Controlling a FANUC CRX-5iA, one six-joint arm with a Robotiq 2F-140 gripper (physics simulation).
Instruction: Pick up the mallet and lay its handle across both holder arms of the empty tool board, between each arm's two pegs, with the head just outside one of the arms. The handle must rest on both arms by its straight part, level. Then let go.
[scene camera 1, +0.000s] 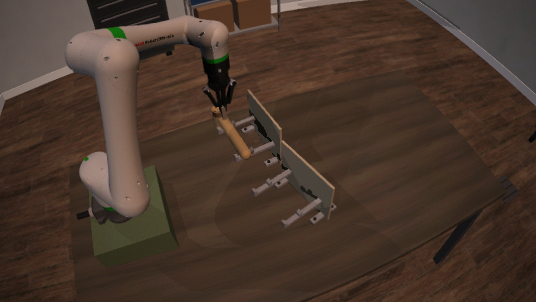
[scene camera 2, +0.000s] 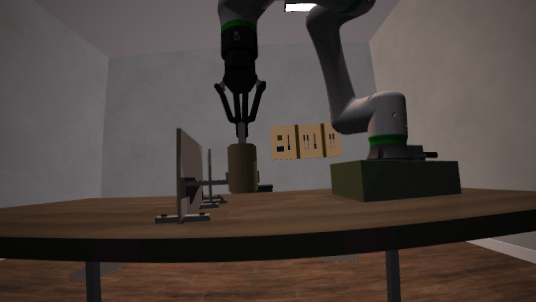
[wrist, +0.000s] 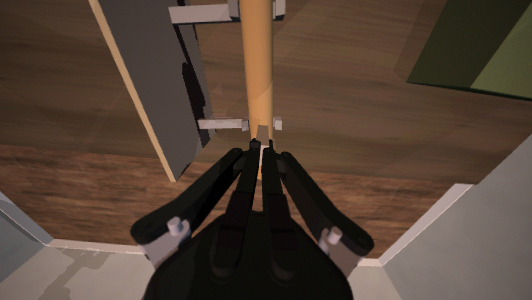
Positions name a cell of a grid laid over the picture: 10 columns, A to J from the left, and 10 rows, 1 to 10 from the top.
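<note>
My gripper (scene camera 2: E6) shows in scene camera 1 too, with the gripper (scene camera 1: E4) there, and the wrist view has my gripper (wrist: E5) as well. I can also see a wooden mallet (scene camera 2: E6), a tool board (scene camera 1: F6) and a tool board (scene camera 2: D6).
</note>
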